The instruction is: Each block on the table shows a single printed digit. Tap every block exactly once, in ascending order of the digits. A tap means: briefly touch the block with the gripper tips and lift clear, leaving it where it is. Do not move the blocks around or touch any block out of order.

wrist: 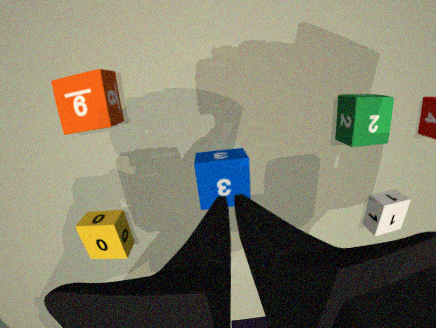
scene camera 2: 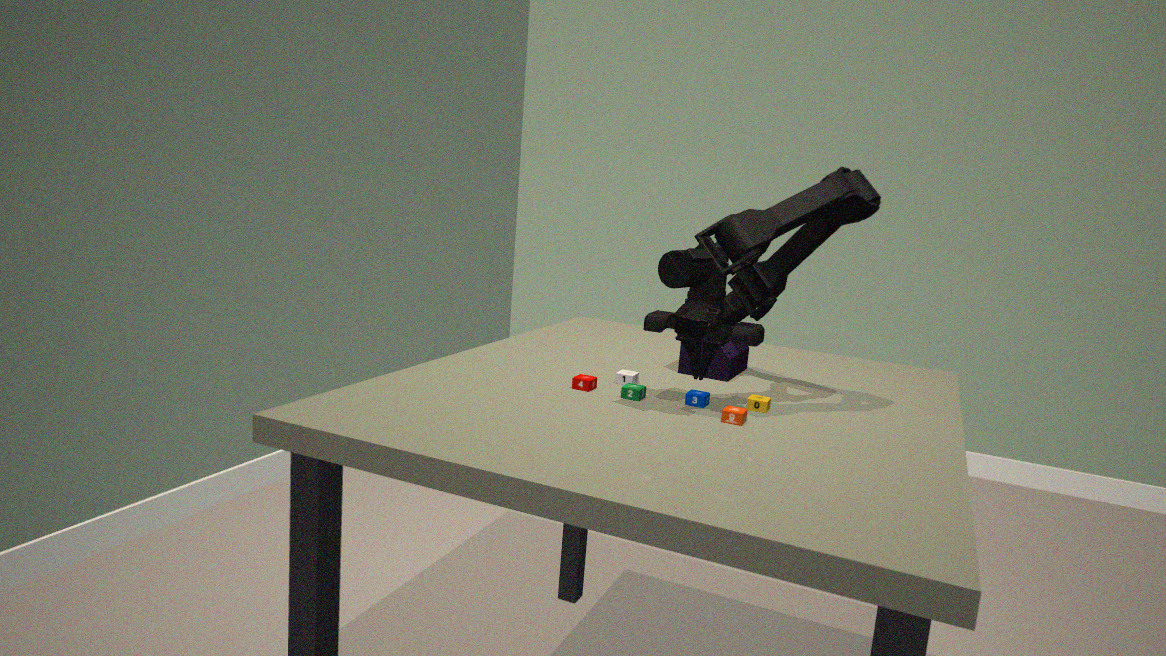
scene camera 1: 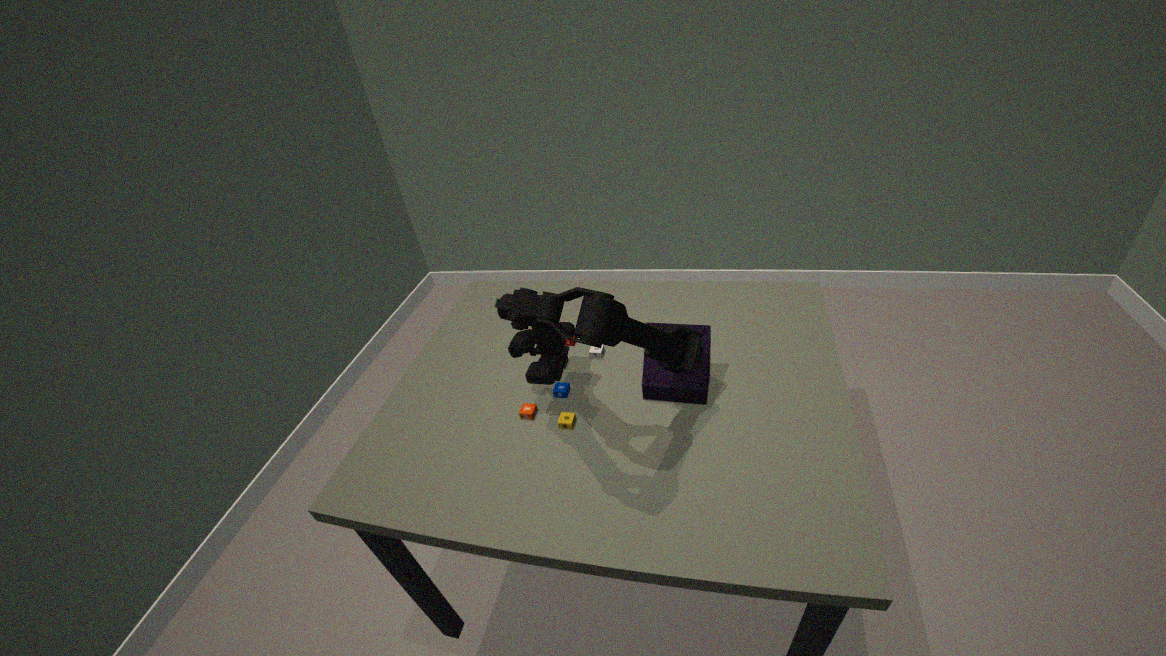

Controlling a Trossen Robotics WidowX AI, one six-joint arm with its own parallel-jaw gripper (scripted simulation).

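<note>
Shut and holding nothing, the gripper appears both in the wrist view and in scene camera 1. The scene also contains a blue block and a yellow block, together with a green block, a white block and an orange block.
</note>
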